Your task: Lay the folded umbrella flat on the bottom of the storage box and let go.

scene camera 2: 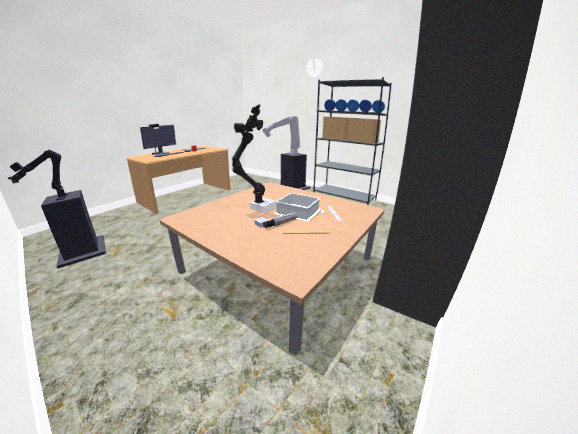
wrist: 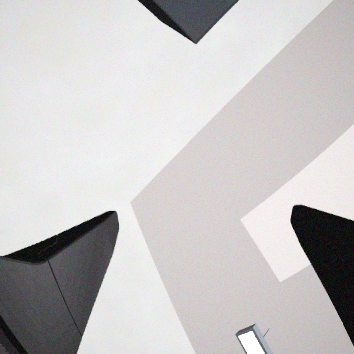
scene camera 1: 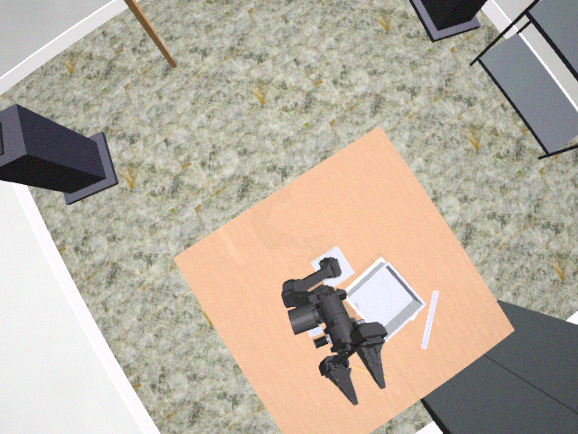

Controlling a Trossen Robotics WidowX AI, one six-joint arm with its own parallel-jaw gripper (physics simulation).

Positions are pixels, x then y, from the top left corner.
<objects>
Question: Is my gripper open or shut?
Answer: Open.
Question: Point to a white storage box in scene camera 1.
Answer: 382, 295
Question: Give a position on a white storage box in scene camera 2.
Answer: At 304, 206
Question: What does my gripper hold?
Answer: Nothing.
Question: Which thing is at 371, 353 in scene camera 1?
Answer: My gripper.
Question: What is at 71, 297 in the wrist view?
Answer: My gripper.
</objects>
